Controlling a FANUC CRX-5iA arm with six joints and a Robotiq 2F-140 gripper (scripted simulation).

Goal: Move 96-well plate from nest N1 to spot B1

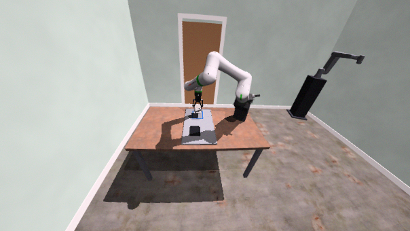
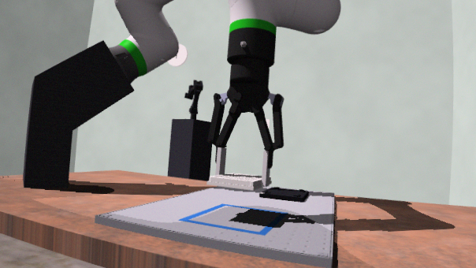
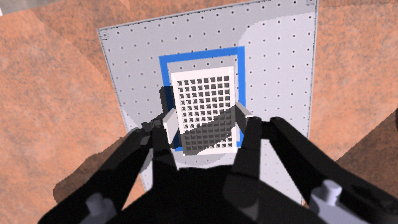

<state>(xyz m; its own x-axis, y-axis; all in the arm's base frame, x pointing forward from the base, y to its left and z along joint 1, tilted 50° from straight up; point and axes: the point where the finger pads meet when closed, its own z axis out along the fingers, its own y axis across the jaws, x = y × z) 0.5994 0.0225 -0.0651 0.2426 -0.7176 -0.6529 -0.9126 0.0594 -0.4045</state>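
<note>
My gripper is now 2 cm above the white 96-well plate. Round my hand: black plate nest: 7 cm behind, 34 cm to the left, 8 cm below.
</note>
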